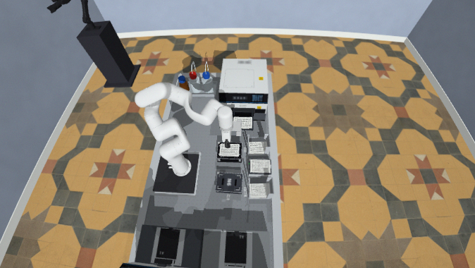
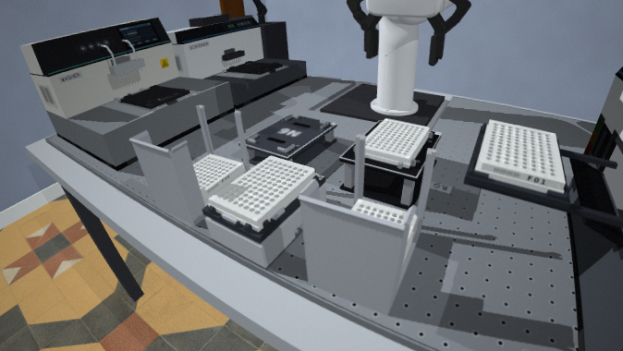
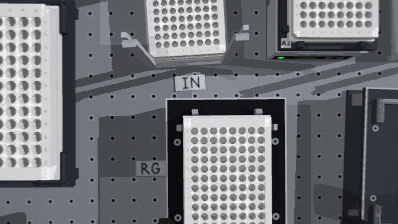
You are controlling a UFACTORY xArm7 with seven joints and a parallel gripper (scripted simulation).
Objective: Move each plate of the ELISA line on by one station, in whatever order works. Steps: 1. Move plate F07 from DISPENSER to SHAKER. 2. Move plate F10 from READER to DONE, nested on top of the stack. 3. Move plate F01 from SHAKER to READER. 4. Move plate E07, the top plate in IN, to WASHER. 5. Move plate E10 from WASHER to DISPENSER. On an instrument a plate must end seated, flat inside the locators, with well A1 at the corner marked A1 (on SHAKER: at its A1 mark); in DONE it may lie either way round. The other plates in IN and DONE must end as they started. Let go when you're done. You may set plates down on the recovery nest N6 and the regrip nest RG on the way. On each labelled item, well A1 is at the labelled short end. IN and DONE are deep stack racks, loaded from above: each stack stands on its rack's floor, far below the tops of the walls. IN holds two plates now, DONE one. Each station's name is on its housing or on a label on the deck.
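Right now the RG nest is 15 cm below my hand. Round my hand: washer 83 cm to the right, 11 cm below, 6 cm ahead; then dispenser 76 cm to the right, 31 cm behind, 11 cm below.
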